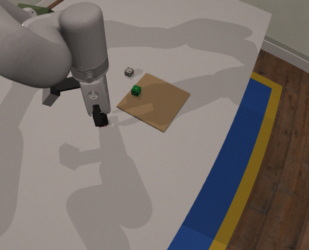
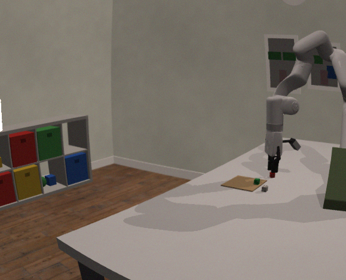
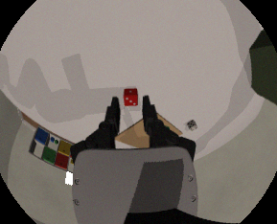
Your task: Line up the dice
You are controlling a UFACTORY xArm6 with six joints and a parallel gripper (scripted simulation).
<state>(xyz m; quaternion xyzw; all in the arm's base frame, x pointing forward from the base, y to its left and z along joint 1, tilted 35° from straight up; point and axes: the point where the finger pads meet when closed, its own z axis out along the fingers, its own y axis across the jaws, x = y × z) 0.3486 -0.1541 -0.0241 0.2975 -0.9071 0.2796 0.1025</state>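
The red die lies 4 cm below my hand. The rest, counted from my hand: tan mat 9 cm ahead, 12 cm to the left, 4 cm below; green die 3 cm ahead, 12 cm to the left, 3 cm below; white die 2 cm behind, 17 cm to the left, 4 cm below.
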